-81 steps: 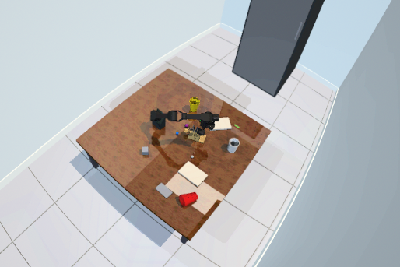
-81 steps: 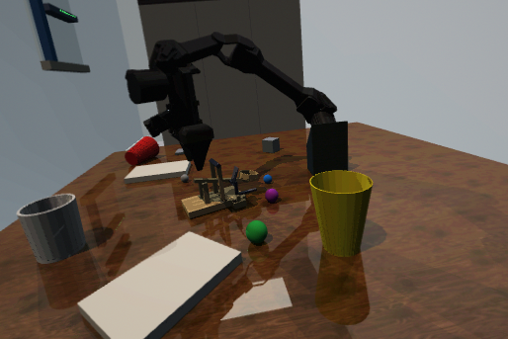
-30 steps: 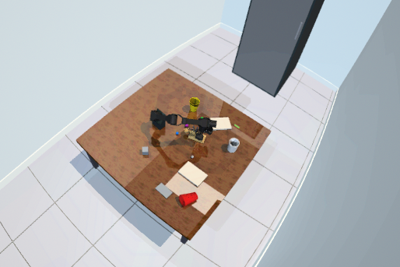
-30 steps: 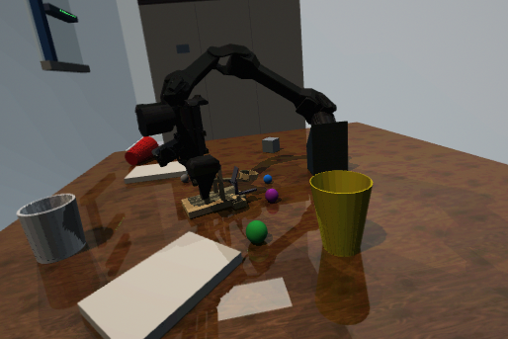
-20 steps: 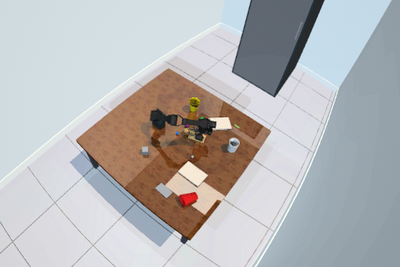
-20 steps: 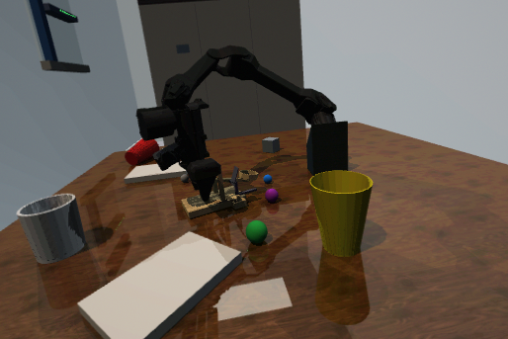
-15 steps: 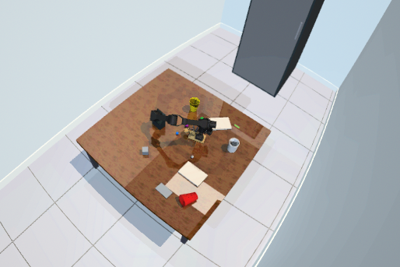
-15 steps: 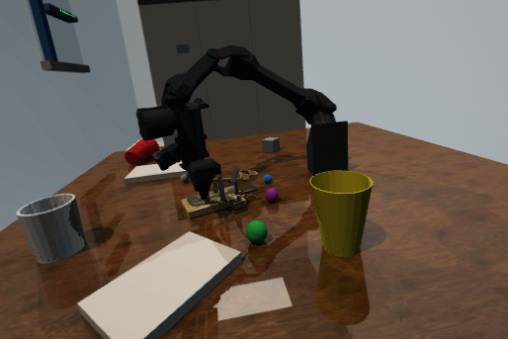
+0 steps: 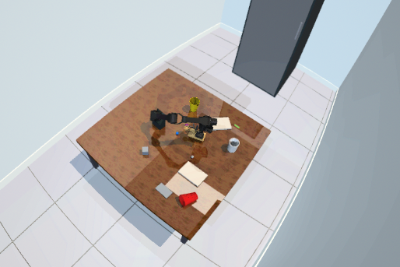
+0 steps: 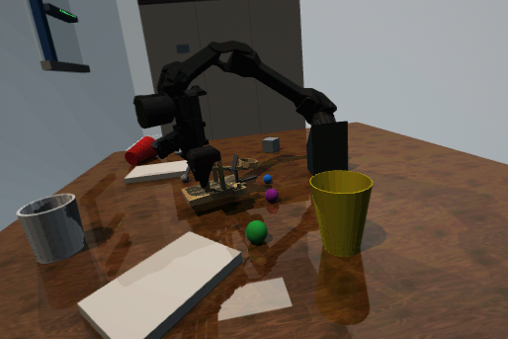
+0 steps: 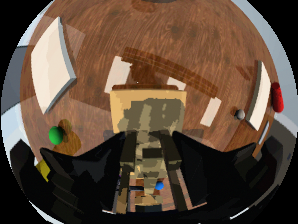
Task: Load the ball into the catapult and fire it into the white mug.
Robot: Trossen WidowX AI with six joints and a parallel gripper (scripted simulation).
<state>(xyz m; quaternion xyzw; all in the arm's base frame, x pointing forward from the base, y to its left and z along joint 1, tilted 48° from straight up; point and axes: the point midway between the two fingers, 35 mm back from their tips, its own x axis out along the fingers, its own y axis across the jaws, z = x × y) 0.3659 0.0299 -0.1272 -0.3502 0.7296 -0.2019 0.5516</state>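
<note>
The purple ball lies 160 mm behind my gripper tip, 30 mm to the left of it and 50 mm below it. The rest, counted from my gripper tip: blue ball (180 mm behind, 90 mm to the right, 50 mm below); then green ball (100 mm behind, 180 mm to the left, 40 mm below); then wooden catapult (60 mm behind, 10 mm to the right, 20 mm above).
</note>
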